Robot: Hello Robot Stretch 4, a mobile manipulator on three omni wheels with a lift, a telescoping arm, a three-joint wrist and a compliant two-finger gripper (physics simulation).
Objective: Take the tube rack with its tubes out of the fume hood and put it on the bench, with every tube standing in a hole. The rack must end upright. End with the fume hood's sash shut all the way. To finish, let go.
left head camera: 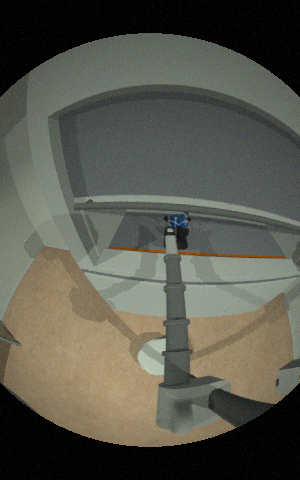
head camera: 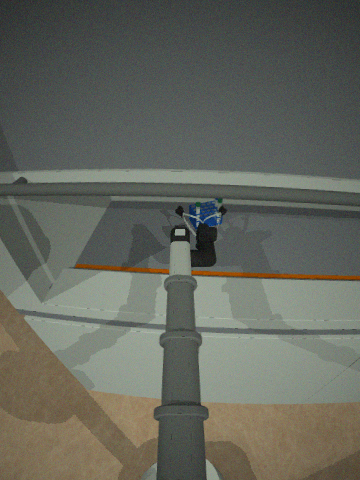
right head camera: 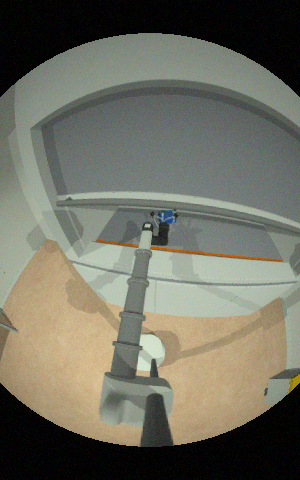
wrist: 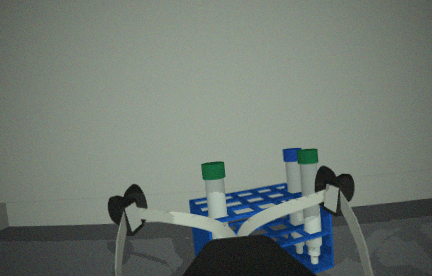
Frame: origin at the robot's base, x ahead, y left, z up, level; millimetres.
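Seen in the pictures: gripper, fingertip midpoint: (left head camera: 176, 216) (head camera: 200, 208) (right head camera: 163, 212) (wrist: 229, 192); robot's base, origin of the base link: (left head camera: 158, 355) (right head camera: 144, 350).
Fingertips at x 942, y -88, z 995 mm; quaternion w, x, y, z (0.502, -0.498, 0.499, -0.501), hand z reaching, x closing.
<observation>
Pixels of each thing's middle, then the offset from my fingertips to it. "spot": a spot on its surface instead. Level surfaces: height alone.
- blue tube rack, body centre: (wrist: 258, 232) (head camera: 205, 214) (right head camera: 166, 216) (left head camera: 178, 220) dx +32, dy -26, dz -55 mm
- fume hood's floor, its level: dz -93 mm
- green-capped tube, surface spot: (wrist: 213, 171) spot: dx -19, dy +12, dz +24 mm
- blue-capped tube, surface spot: (wrist: 291, 155) spot: dx +38, dy -70, dz +23 mm
The blue tube rack (head camera: 210, 215) (left head camera: 179, 221) (right head camera: 167, 217) (wrist: 201, 235) stands upright on the fume hood's floor (head camera: 110, 240). In the wrist view a green-capped tube (wrist: 213, 171) stands at its left, and another green-capped tube (wrist: 308, 156) and a blue-capped tube (wrist: 291, 155) stand at its right, all in holes. My gripper (head camera: 201, 210) (wrist: 229, 192) is open, its fingertips spread wide on the near side of the rack. The fingers and wrist hide part of the rack. The sash, with its grey handle bar (head camera: 100, 189) (left head camera: 125, 207) (right head camera: 115, 203), is raised above my arm.
An orange strip (head camera: 280, 275) (left head camera: 225, 255) (right head camera: 225, 255) runs along the hood's front edge, under my arm. The hood's back wall (wrist: 200, 75) rises behind the rack. A grey and yellow object (right head camera: 282, 387) is at the right edge of the right head view.
</observation>
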